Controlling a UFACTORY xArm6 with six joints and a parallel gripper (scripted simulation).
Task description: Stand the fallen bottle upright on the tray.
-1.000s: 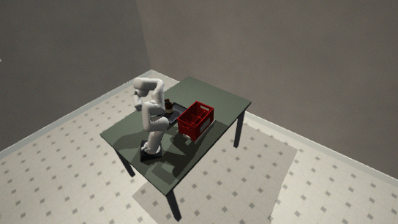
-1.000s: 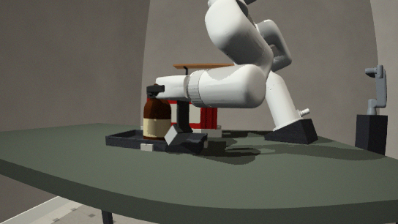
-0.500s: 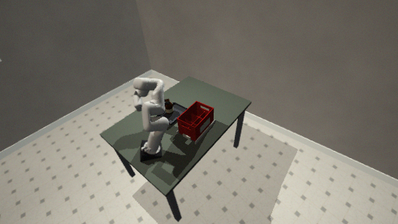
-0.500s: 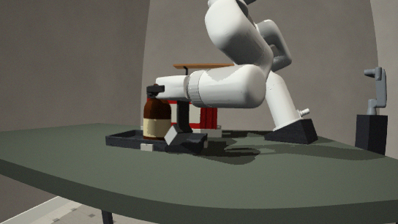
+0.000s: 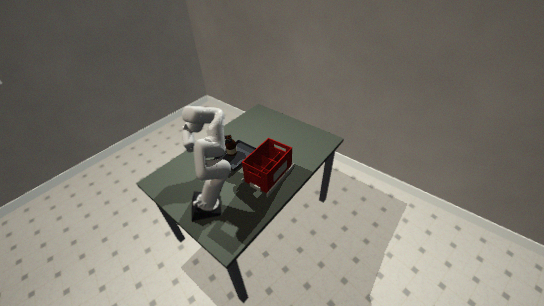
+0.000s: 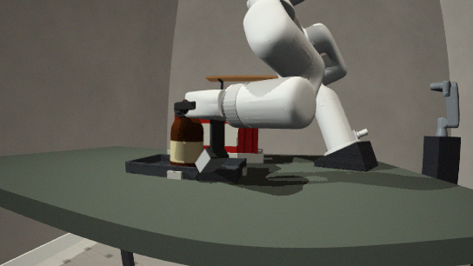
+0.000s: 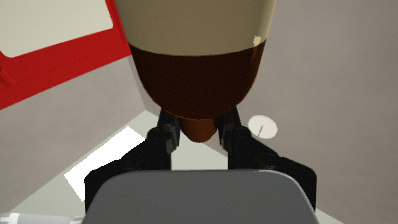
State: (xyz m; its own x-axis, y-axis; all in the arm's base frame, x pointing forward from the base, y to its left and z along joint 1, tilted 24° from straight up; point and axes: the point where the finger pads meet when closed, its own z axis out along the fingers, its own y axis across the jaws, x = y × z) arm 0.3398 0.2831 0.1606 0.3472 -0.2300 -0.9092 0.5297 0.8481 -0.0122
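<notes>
Now: hand 5 cm above the brown bottle. Also, from my hand: dark tray: 13 cm below, 4 cm to the right, 1 cm ahead; then crate: 34 cm to the right, 6 cm below, 2 cm ahead.
</notes>
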